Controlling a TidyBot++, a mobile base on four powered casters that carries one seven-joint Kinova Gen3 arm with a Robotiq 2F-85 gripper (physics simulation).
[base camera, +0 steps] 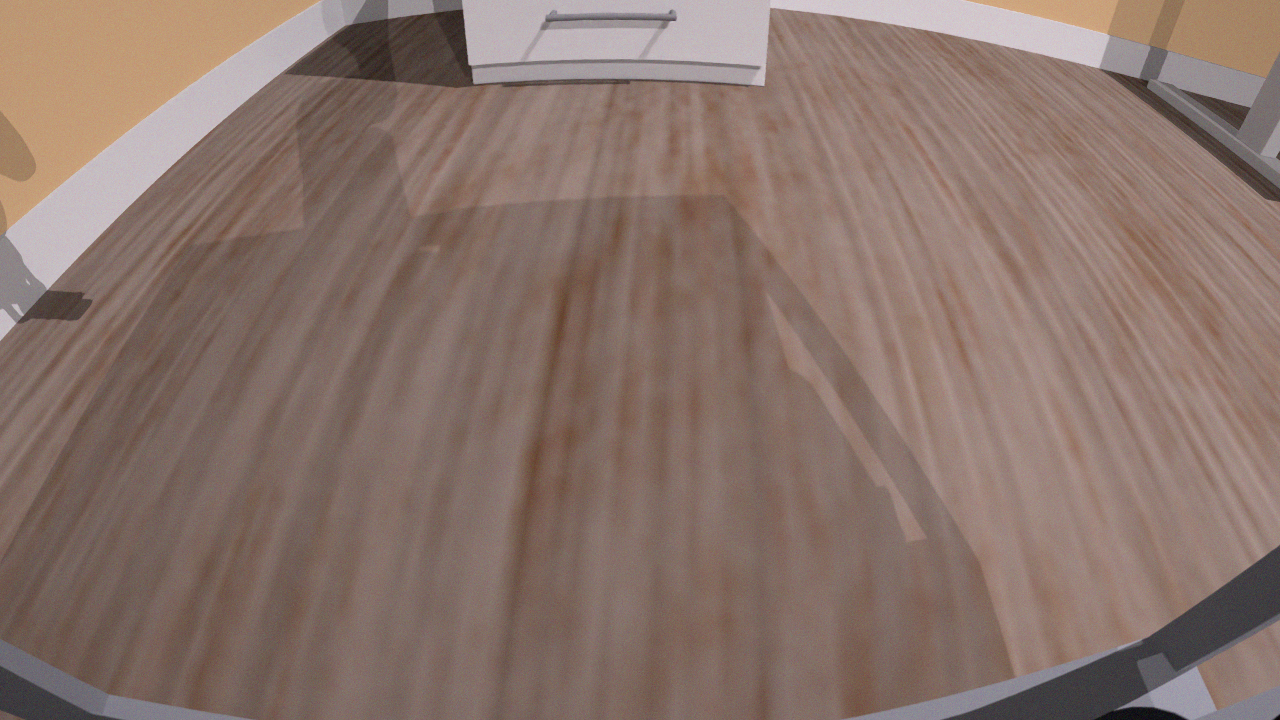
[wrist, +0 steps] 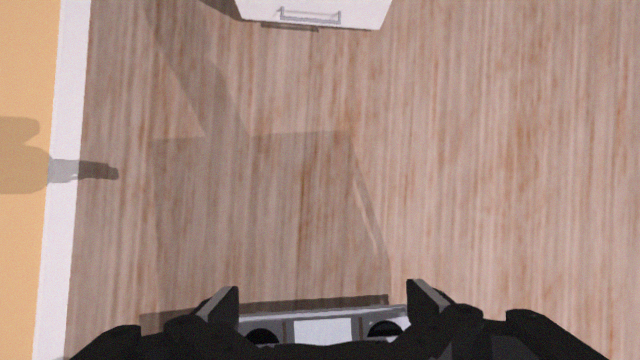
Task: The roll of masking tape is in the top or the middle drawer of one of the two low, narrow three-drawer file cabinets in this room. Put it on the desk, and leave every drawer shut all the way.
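Observation:
A white file cabinet point(base camera: 617, 44) point(wrist: 312, 12) stands at the far end of the floor. In the base camera view its lowest drawer front and bar handle point(base camera: 611, 16) show, with that drawer flush; the upper drawers are out of frame. In the wrist view a handle point(wrist: 310, 18) shows at the top edge. My gripper point(wrist: 323, 301) is open and empty, pointing down over the front of my base, well apart from the cabinet. The masking tape, the desk top and the second cabinet do not show in these views.
A wall with white baseboard point(base camera: 116, 161) point(wrist: 62, 200) runs along the left. Another baseboard point(base camera: 1029, 42) is behind the cabinet. A grey metal foot or frame point(base camera: 1208, 125) stands on the floor at the right. My base's front edge point(wrist: 322, 314) shows below the gripper.

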